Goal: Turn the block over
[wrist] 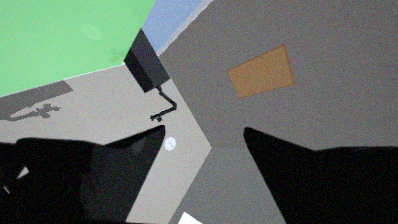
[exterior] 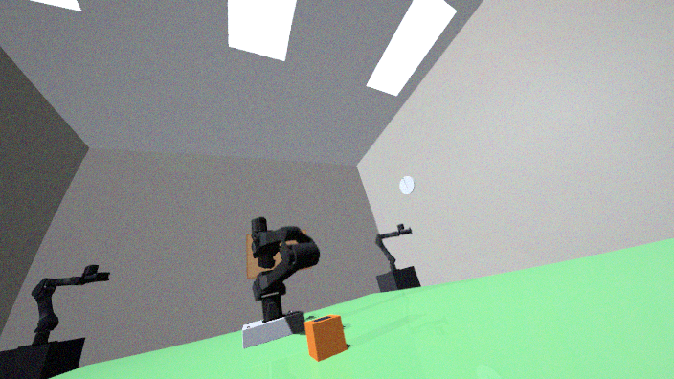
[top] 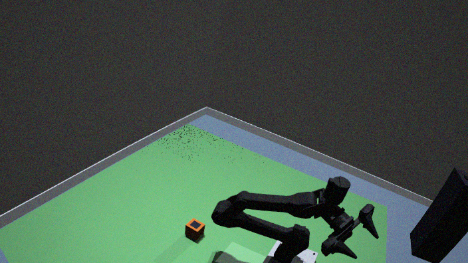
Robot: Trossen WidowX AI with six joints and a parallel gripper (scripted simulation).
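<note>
The orange block lies 53 cm ahead of my gripper tip, 26 cm below it and 3 cm to the right of it.
</note>
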